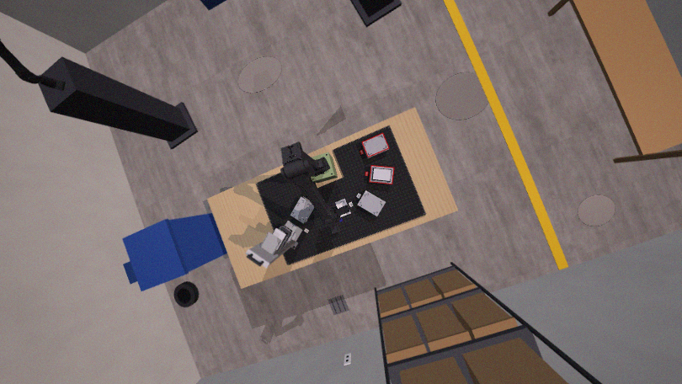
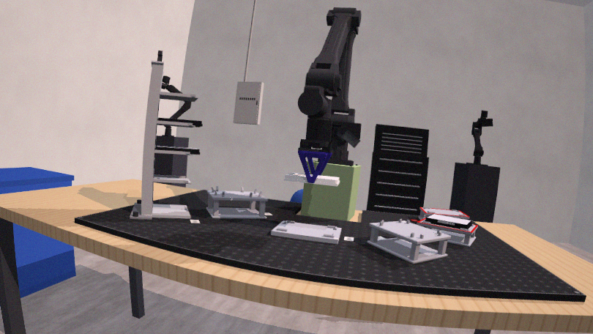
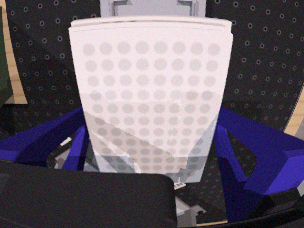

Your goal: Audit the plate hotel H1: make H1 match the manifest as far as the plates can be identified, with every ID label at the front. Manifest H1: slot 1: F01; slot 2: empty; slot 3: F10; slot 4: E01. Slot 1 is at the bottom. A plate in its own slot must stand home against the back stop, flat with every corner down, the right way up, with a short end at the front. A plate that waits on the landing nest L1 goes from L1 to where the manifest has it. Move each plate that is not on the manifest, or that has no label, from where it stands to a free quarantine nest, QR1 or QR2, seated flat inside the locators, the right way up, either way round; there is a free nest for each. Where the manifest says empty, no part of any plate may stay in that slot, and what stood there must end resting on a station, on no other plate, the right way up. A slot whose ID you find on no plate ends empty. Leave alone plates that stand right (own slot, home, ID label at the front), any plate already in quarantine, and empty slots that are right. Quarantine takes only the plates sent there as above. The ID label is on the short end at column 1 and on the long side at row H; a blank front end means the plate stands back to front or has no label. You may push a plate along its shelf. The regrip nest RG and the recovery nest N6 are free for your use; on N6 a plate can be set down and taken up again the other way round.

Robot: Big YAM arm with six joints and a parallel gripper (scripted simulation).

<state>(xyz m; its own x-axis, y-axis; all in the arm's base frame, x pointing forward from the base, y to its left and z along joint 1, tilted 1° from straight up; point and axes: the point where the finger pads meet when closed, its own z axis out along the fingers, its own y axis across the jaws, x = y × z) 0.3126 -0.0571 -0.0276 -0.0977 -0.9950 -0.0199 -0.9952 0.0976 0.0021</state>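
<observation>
My gripper is now 14 cm above the flat grey nest. Round my hand: white well plate: right at my hand; A1 corner mark: 6 cm ahead, 7 cm to the left, 13 cm below; N6 tag: 1 cm ahead, 10 cm to the left, 14 cm below.
</observation>
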